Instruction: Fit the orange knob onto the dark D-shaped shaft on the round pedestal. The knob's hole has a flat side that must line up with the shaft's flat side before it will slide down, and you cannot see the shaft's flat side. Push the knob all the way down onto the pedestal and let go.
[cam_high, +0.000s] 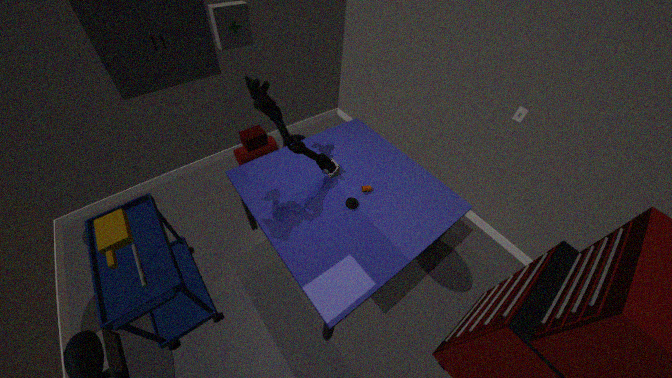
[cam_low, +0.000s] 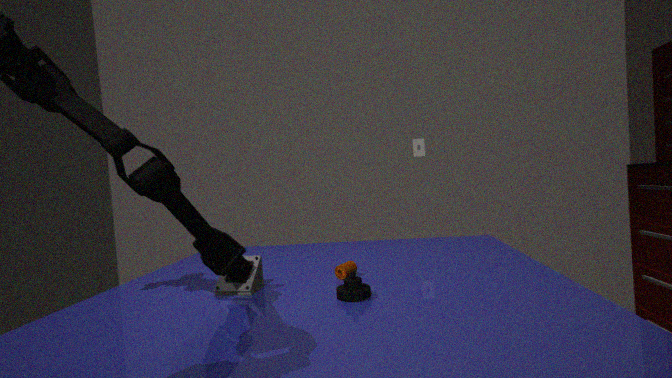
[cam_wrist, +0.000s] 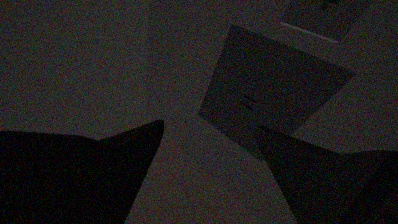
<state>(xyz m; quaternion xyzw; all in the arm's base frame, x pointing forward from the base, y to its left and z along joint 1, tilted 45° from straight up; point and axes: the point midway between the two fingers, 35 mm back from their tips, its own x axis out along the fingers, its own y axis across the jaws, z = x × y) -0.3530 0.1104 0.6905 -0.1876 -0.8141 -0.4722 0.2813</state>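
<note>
My gripper tip is now 620 mm short of the orange knob, 570 mm to the right of it and 630 mm above it. From my gripper tip the other things lie so: dark round pedestal: 680 mm ahead, 410 mm to the left, 620 mm below.
</note>
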